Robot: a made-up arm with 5 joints.
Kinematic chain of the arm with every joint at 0, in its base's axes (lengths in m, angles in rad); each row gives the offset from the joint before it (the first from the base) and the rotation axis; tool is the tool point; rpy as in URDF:
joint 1: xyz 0.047 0 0.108 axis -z
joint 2: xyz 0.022 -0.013 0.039 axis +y
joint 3: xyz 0.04 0 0.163 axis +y
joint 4: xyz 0.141 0 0.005 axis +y
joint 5: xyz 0.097 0.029 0 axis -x
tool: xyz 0 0 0 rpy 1.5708 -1.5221 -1.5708
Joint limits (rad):
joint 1: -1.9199..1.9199
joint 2: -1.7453..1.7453
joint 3: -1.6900..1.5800
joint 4: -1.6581..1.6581
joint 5: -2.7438..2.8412
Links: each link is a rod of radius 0.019 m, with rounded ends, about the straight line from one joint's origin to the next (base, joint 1, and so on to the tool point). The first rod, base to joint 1, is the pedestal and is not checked.
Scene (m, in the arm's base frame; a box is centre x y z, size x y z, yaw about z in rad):
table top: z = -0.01
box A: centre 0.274 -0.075 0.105 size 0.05 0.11 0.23 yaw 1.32
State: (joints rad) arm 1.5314 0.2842 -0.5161 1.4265 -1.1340
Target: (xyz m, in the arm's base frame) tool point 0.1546 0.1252 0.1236
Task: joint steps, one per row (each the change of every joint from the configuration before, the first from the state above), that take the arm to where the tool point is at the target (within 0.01 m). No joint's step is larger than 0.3 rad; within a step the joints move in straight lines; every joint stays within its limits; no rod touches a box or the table.
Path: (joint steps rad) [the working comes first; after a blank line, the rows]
Joints at the target: -0.7638 0.4175 0.2998 1.6581 -1.1340
Straight joint move there: touches box A.

1: -0.2230 -0.2678 -0.1340 -0.0451 0.2676
2: -0.2230 -0.2678 -0.1341 -0.0451 0.2677
3: -0.2230 -0.2679 -0.1340 -0.0451 0.2676
4: -0.2711 0.1562 0.2030 0.0612 -0.1338
5: -0.2710 0.1561 0.2030 0.0611 -0.1338
6: -0.2710 0.1561 0.2030 0.0612 -0.1338
7: -0.2710 0.1562 0.2030 0.0611 -0.1339
8: -0.2711 0.1561 0.2030 0.0612 -0.1338
9: -0.2710 0.1561 0.2030 0.0611 -0.1338

